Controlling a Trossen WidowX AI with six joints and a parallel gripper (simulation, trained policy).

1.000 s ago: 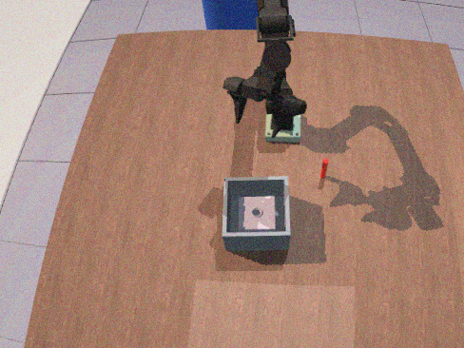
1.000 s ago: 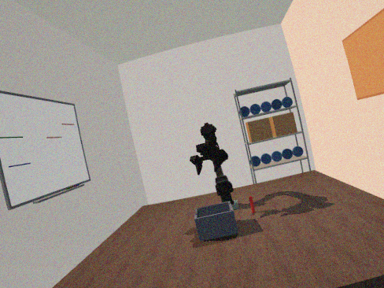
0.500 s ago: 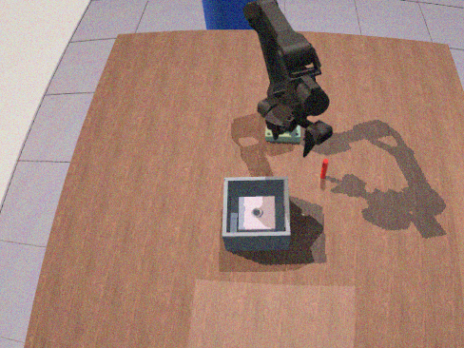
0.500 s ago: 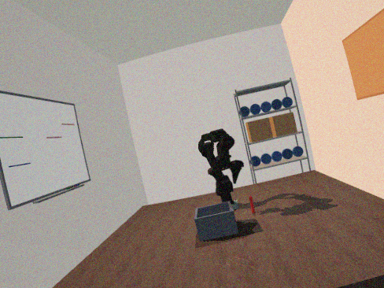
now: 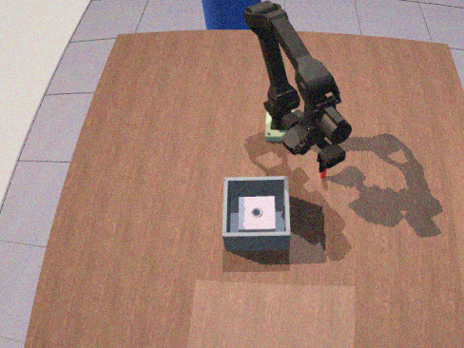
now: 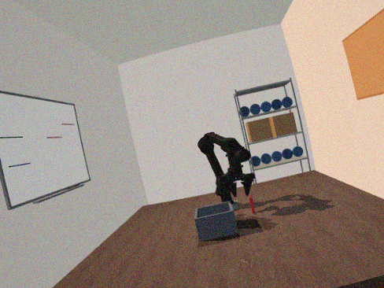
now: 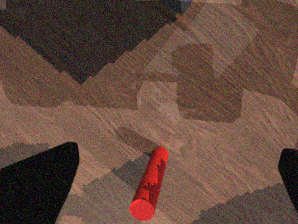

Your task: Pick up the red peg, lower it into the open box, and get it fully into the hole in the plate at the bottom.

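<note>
My gripper tip is 5 cm above the red peg, 4 cm to the right of it and 1 cm past it. From my gripper tip the other things lie so: grey box (14 cm ahead, 12 cm to the right, 7 cm below); pale plate (14 cm ahead, 12 cm to the right, 5 cm below).
</note>
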